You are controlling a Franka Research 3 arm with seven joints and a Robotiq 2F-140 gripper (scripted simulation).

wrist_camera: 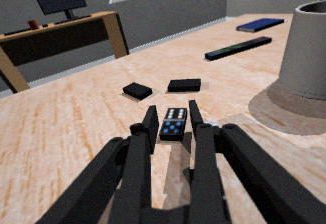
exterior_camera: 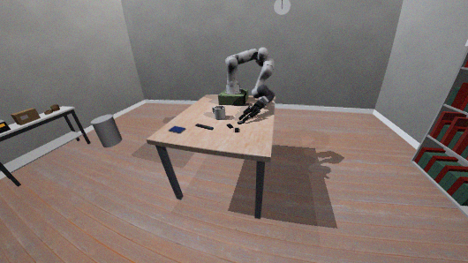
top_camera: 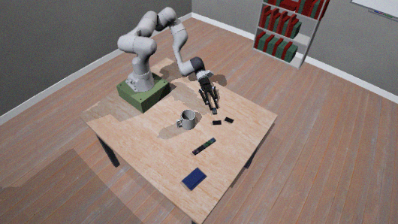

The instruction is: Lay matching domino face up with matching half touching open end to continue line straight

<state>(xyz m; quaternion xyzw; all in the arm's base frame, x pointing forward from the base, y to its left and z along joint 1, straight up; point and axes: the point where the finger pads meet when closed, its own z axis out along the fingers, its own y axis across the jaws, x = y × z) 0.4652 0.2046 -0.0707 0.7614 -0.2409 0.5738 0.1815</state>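
My hand is 3 cm short of the black domino, 2 cm to the left of it and 3 cm above it. Also, from my hand: blue book (22 cm ahead, 50 cm to the right, 3 cm below); grey mug (5 cm behind, 23 cm to the right, 1 cm above).
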